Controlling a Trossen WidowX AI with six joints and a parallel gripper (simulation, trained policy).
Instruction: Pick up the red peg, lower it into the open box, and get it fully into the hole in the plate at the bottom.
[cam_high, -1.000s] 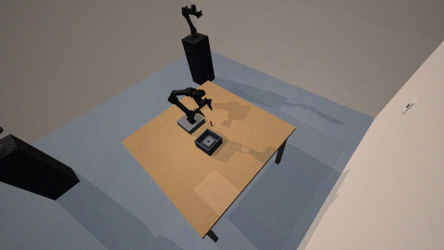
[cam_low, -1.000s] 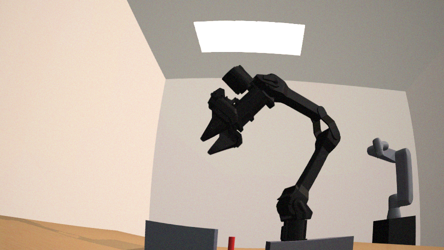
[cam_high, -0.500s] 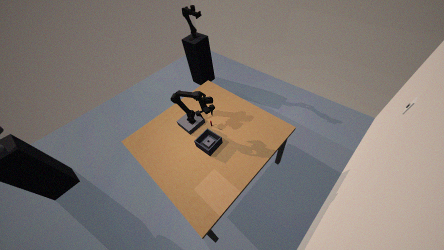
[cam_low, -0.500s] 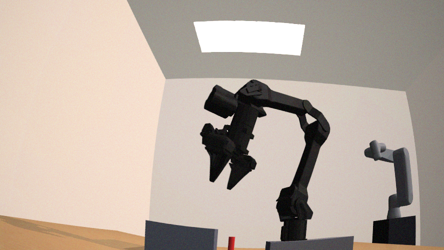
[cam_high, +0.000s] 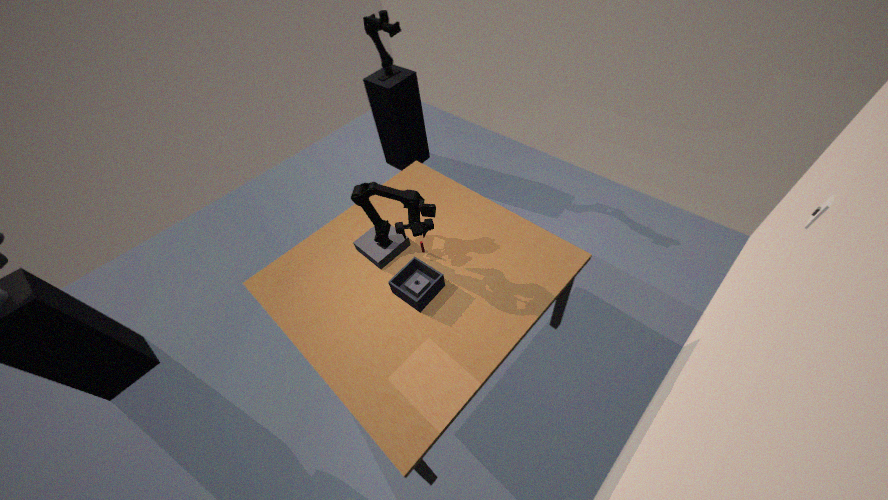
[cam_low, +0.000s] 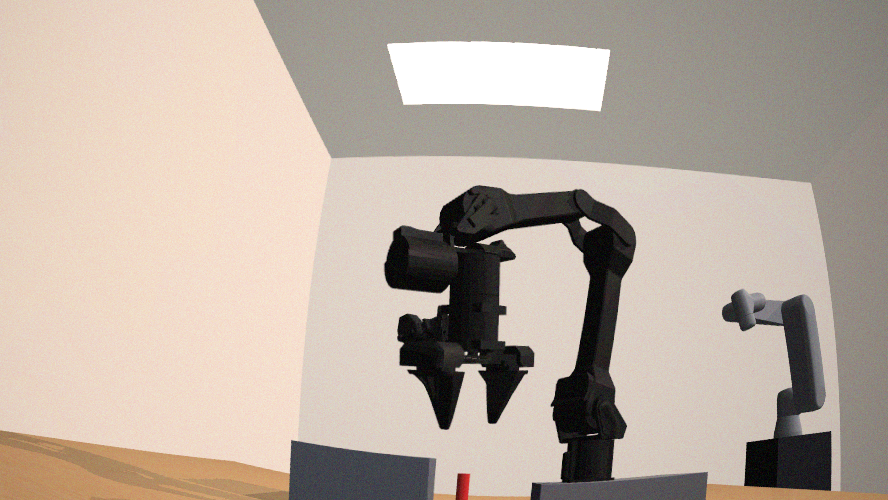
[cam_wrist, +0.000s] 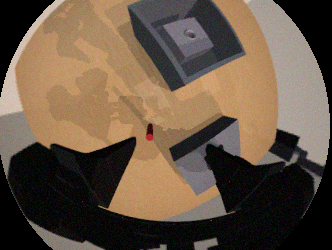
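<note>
Now: the red peg 3 cm to the left of my gripper tip and 10 cm below it. From my gripper tip the other things lie so: grey box 15 cm ahead, 16 cm to the right, 12 cm below; grey plate 15 cm ahead, 16 cm to the right, 10 cm below.
</note>
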